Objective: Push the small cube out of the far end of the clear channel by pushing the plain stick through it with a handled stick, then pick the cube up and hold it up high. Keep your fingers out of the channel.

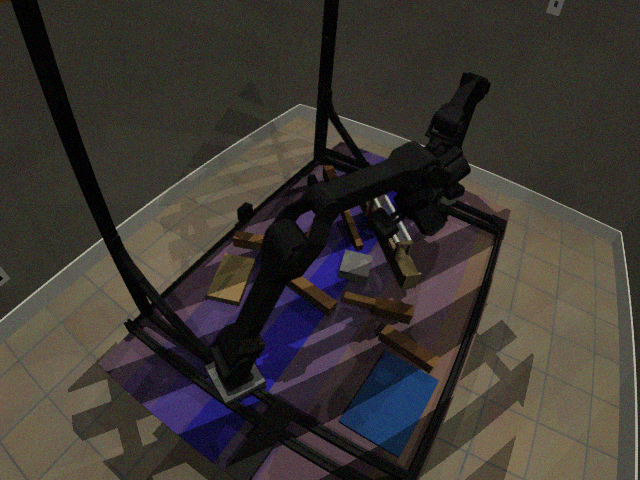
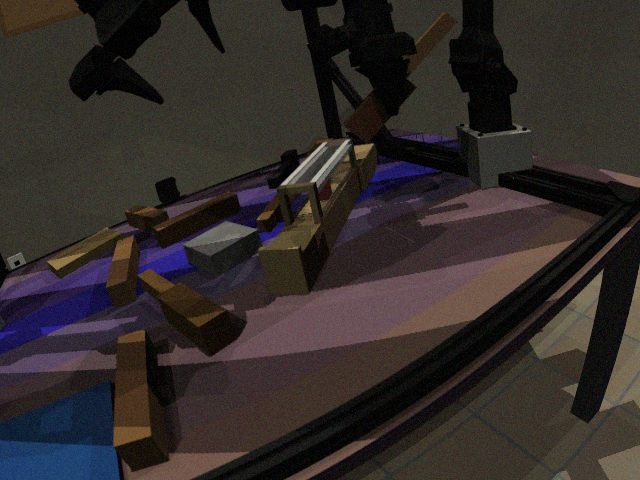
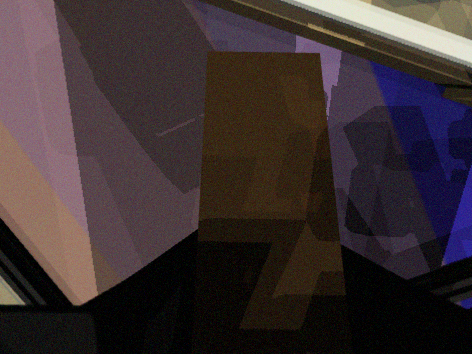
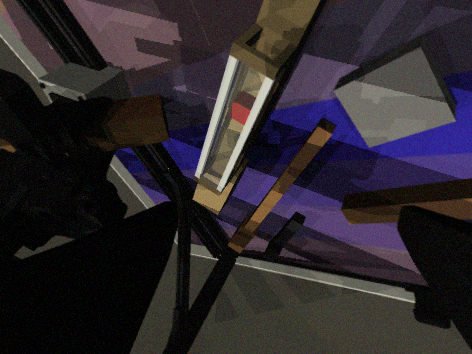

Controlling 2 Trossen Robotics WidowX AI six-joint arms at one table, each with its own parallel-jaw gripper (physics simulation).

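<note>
The clear channel (image 1: pixel 391 224) (image 2: pixel 318 167) (image 4: pixel 224 116) with white rails lies on a tan beam (image 2: pixel 294 259). The small red cube (image 4: pixel 240 113) sits inside it, about midway. A tan plain stick (image 4: pixel 222 151) lies in the channel behind the cube. My left gripper (image 2: pixel 385 90) is shut on the brown handled stick (image 2: pixel 368 116) (image 3: pixel 263 140) (image 4: pixel 134 121). It holds the stick tilted in the air, the low end just beyond the channel's far end and outside it. My right gripper (image 2: pixel 192 76) is open and empty, high above the table.
A grey block (image 1: pixel 355 264) (image 2: pixel 220 243) lies beside the channel. A thin wooden stick (image 1: pixel 352 229) (image 4: pixel 284 182) and several wooden blocks (image 1: pixel 313 293) (image 1: pixel 409 349) lie scattered. A blue mat (image 1: pixel 390 405) and a tan plate (image 1: pixel 231 277) lie flat. Black frame posts (image 1: pixel 325 81) ring the table.
</note>
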